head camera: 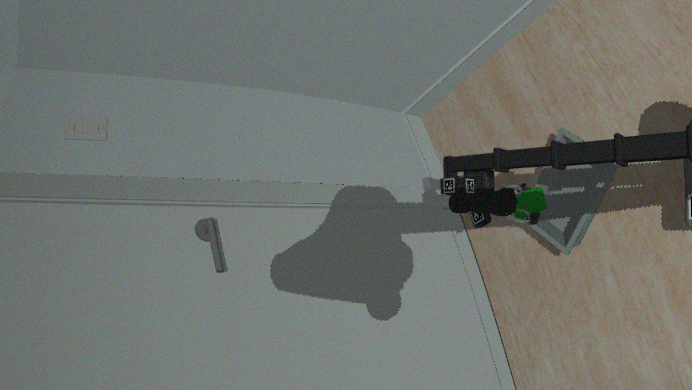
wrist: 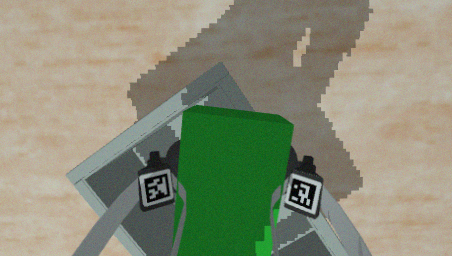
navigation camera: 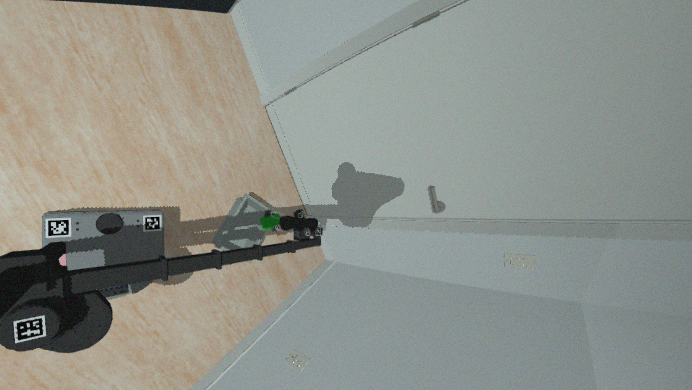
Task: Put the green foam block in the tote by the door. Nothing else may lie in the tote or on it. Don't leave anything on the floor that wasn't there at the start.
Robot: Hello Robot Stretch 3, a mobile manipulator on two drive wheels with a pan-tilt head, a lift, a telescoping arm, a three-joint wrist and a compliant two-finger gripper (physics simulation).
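Places are measured from the robot's base along level axes (x up, y back, z right), in metres.
Pixels of known places: robot's base, link origin: (navigation camera: 109,222).
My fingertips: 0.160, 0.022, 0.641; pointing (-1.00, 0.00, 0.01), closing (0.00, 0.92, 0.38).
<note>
For each thing: its middle in the pictures, then the offset to it from my fingertips, as dx, dy, dz.
- green foam block, body centre: (head camera: 528,203) (navigation camera: 271,221) +0.032, +0.001, -0.004
- grey tote, body centre: (head camera: 572,191) (navigation camera: 243,227) -0.100, +0.034, -0.096
The green foam block (head camera: 533,201) (navigation camera: 270,222) (wrist: 232,185) is between the two fingertips of my gripper (head camera: 529,204) (navigation camera: 271,221) (wrist: 230,158), which is shut on it. In the wrist view the block hides the middle of the grey tote (head camera: 583,237) (navigation camera: 231,212) (wrist: 127,132) behind it. The tote stands on the floor, turned at an angle, and shows to the left, above and to the right of the block. In the head and navigation views the block overlaps the tote's door-side edge. The part of the tote's inside that shows holds no object; the rest is hidden.
The door (head camera: 150,325) (navigation camera: 450,125) with its lever handle (head camera: 216,245) (navigation camera: 433,199) is beyond the gripper. A side wall (head camera: 225,45) (navigation camera: 450,330) meets the door wall in a corner near the wrist. My arm (head camera: 585,152) (navigation camera: 237,255) passes over the tote's edge. My base (navigation camera: 145,250) stands behind the tote.
</note>
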